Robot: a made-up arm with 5 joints. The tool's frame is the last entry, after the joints. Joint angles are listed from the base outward. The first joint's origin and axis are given. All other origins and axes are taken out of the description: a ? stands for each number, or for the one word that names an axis. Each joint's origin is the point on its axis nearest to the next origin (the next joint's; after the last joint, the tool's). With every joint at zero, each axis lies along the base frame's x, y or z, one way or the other. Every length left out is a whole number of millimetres.
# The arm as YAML. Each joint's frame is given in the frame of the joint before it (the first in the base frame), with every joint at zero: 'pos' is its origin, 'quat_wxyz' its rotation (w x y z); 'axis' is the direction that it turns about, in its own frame. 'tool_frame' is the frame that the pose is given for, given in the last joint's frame.
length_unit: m
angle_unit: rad
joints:
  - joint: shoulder
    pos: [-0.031, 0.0, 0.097]
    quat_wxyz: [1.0, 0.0, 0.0, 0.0]
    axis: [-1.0, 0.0, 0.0]
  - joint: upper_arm
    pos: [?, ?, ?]
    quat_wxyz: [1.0, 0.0, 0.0, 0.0]
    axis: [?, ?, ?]
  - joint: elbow
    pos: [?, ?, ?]
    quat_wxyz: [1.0, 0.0, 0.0, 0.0]
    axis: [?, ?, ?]
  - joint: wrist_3
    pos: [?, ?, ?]
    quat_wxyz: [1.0, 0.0, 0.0, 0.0]
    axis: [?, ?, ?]
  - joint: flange
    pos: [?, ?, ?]
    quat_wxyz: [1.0, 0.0, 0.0, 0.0]
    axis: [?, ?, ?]
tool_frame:
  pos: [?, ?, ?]
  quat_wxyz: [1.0, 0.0, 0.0, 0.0]
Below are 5 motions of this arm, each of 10 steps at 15 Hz.
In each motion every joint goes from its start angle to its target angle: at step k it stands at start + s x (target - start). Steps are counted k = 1, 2, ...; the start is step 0. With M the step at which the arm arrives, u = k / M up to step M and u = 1 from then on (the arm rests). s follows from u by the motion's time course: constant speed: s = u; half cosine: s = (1 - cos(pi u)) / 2; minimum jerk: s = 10 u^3 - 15 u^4 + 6 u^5.
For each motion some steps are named. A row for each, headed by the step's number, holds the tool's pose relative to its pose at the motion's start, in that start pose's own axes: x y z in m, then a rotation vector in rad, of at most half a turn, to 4 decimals.
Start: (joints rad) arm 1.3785 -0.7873 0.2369 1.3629 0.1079
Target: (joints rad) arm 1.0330 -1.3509 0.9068 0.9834 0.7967
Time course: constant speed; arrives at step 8
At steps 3, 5, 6, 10:
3: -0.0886 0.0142 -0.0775 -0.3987 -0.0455 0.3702
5: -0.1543 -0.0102 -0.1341 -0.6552 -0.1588 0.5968
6: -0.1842 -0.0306 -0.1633 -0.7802 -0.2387 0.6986
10: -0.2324 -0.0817 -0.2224 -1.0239 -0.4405 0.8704

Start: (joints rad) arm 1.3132 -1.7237 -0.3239 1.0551 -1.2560
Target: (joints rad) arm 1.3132 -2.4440 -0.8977 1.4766 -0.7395
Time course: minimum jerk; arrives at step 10
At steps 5, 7, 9, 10:
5: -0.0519 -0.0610 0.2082 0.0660 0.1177 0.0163
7: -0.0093 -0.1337 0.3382 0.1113 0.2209 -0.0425
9: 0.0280 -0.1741 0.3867 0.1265 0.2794 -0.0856
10: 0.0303 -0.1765 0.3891 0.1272 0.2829 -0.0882

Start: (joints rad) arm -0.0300 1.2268 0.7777 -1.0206 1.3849
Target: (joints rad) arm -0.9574 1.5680 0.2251 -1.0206 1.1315
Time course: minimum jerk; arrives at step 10
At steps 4, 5, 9, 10:
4: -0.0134 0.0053 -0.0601 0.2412 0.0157 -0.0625
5: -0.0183 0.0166 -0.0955 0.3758 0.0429 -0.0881
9: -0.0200 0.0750 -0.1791 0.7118 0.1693 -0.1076
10: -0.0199 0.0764 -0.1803 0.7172 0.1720 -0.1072

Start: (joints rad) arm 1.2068 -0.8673 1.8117 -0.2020 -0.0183
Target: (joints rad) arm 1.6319 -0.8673 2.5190 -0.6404 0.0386
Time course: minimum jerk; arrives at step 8
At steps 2, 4, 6, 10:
2: 0.0570 -0.0202 -0.0098 0.0255 0.1026 0.0164
4: 0.2504 -0.1156 -0.0905 0.1836 0.4731 0.0854
6: 0.3883 -0.2267 -0.2296 0.4330 0.7933 0.1537
10: 0.4131 -0.2559 -0.2734 0.5122 0.8663 0.1696

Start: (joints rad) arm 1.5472 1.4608 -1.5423 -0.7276 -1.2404
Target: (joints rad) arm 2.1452 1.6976 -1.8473 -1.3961 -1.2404
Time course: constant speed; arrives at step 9
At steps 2, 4, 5, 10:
2: -0.0675 0.0305 -0.1038 -0.1806 0.1179 0.1478
4: -0.1343 0.0338 -0.2126 -0.3763 0.2379 0.2689
5: -0.1662 0.0250 -0.2675 -0.4793 0.2979 0.3186
10: -0.2719 -0.0764 -0.4759 -0.9193 0.5295 0.4364

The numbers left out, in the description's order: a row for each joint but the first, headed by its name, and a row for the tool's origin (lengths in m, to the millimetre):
upper_arm: xyz 0.0 -0.038 -0.028, axis 0.0 0.0 -1.0
elbow: xyz 0.103 0.226 0.0, axis 0.0 1.0 0.0
wrist_3: xyz 0.089 0.0 0.491, axis 0.0 0.0 -1.0
flange: xyz 0.017 -0.076 0.0, axis -1.0 0.0 0.0
tool: xyz 0.0 0.209 0.018

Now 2 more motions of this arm.
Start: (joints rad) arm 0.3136 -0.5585 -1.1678 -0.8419 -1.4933
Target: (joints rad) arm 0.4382 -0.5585 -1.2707 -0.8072 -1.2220
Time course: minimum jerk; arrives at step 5
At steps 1, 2, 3, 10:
1: -0.0002 0.0005 -0.0069 -0.0189 0.0036 0.0000
2: -0.0018 0.0016 -0.0374 -0.1033 0.0201 0.0009
3: -0.0062 0.0006 -0.0798 -0.2212 0.0434 0.0052
10: -0.0120 -0.0026 -0.1156 -0.3229 0.0637 0.0120

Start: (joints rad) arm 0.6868 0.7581 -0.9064 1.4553 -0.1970
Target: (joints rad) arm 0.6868 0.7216 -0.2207 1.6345 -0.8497
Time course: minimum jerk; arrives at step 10
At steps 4, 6, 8, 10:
4: 0.0215 0.0978 -0.0345 -0.0090 0.0116 -0.0543
6: 0.0404 0.1980 -0.0998 -0.0216 -0.0034 -0.1074
8: 0.0482 0.2583 -0.1605 -0.0316 -0.0296 -0.1337
10: 0.0492 0.2703 -0.1755 -0.0339 -0.0369 -0.1379

